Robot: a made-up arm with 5 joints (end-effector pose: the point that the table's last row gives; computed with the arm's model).
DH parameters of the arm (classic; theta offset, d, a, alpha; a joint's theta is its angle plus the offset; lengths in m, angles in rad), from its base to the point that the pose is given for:
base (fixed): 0 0.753 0.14 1.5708
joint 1: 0 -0.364 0.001 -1.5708
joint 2: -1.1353 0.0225 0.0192 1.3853
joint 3: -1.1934 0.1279 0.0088 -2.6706
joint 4: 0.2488 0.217 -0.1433 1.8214
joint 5: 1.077 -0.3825 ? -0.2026
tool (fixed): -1.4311 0.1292 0 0
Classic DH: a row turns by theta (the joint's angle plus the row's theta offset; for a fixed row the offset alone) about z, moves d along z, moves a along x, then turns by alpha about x.
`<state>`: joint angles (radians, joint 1 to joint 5).
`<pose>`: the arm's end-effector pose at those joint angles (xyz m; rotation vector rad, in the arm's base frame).
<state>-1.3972 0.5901 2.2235 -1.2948 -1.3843</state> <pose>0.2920 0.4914 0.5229 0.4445 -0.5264 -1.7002</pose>
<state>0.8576 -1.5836 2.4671 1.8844 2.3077</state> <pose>0.3228 0.5554 1.0198 0.8365 -1.6316 -0.2228</pose>
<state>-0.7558 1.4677 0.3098 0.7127 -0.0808</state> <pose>0.2416 0.5688 1.0290 -0.3522 2.4237 -0.3420</pose>
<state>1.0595 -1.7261 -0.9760 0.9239 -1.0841</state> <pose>-0.0714 0.1263 0.6328 1.6331 1.6231 1.5889</pose>
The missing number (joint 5, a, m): 0.0522
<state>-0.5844 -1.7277 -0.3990 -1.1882 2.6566</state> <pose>0.2242 0.2230 0.5431 -0.3521 -0.2216 -1.0731</pose>
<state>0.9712 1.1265 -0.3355 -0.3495 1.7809</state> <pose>-0.0305 0.6259 0.7463 0.8163 -0.3324 0.9031</pose>
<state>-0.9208 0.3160 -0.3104 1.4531 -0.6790</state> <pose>0.4977 0.2607 0.6627 -0.1765 -2.0554 0.3046</pose>
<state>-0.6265 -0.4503 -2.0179 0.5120 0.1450</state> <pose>0.2084 0.0886 0.5494 -1.2551 -1.0403 0.3936</pose>
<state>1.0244 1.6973 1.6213 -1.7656 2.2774</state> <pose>0.1852 0.6717 0.8873 1.3502 1.8172 -0.8783</pose>
